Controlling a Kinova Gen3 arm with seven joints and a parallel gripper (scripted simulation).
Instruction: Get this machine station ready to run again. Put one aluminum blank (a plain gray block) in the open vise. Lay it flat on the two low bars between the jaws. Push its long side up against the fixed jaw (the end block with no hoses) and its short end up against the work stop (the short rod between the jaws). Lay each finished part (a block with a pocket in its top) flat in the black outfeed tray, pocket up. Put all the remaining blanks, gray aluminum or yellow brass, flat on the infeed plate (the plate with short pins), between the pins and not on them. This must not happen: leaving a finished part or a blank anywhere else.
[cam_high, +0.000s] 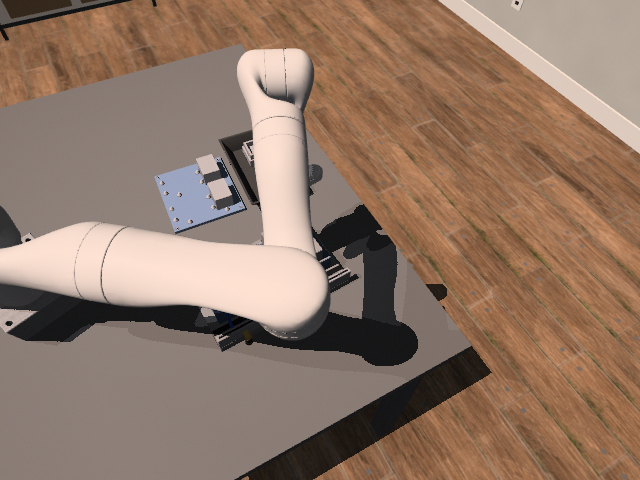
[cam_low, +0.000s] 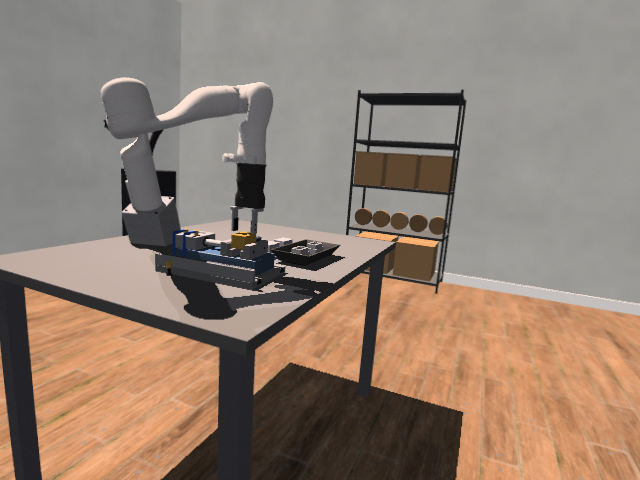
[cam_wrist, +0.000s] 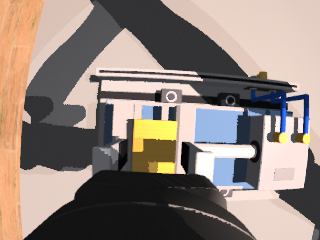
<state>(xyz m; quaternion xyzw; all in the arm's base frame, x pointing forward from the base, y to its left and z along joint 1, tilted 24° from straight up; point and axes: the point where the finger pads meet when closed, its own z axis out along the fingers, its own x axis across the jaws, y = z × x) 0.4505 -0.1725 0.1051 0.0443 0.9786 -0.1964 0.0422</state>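
Right now my hand is 40 mm above the yellow brass blank. Round my hand: vise: 60 mm behind, 10 mm to the left, 100 mm below; then fixed jaw: 40 mm ahead, 60 mm below; then infeed plate: 60 mm behind, 310 mm to the left, 130 mm below.
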